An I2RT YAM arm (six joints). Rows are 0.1 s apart.
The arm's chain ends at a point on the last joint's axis. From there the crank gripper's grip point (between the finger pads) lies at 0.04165 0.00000 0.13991 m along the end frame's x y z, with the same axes.
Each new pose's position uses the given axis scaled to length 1; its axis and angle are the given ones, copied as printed.
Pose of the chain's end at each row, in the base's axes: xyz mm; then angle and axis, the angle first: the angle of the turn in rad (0 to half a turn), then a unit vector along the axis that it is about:
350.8 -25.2 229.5 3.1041 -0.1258 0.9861 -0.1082
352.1 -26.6 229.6 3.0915 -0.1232 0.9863 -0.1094
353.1 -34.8 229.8 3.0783 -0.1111 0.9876 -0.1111
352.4 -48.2 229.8 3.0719 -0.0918 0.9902 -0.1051
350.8 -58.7 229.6 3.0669 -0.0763 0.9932 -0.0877
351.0 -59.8 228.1 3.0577 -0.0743 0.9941 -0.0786
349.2 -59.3 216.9 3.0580 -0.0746 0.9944 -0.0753
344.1 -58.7 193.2 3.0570 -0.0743 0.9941 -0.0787
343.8 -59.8 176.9 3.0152 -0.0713 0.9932 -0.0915
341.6 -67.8 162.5 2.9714 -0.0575 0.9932 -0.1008
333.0 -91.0 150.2 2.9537 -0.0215 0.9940 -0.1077
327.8 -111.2 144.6 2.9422 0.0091 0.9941 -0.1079
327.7 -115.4 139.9 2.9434 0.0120 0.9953 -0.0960
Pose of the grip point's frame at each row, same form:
319.5 -64.9 92.6 3.1041 -0.1258 0.9861 -0.1082
322.4 -66.3 92.3 3.0915 -0.1232 0.9863 -0.1094
324.8 -73.9 92.0 3.0783 -0.1111 0.9876 -0.1111
323.9 -84.3 91.2 3.0719 -0.0918 0.9902 -0.1051
322.0 -88.8 89.7 3.0669 -0.0763 0.9932 -0.0877
323.2 -87.2 87.4 3.0577 -0.0743 0.9941 -0.0786
321.3 -85.8 76.1 3.0580 -0.0746 0.9944 -0.0753
316.4 -86.1 52.5 3.0570 -0.0743 0.9941 -0.0787
322.2 -90.2 35.8 3.0152 -0.0713 0.9932 -0.0915
326.0 -99.7 20.9 2.9714 -0.0575 0.9932 -0.1008
318.7 -122.7 8.4 2.9537 -0.0215 0.9940 -0.1077
314.3 -141.3 2.4 2.9422 0.0091 0.9941 -0.1079
314.0 -142.0 -3.0 2.9434 0.0120 0.9953 -0.0960

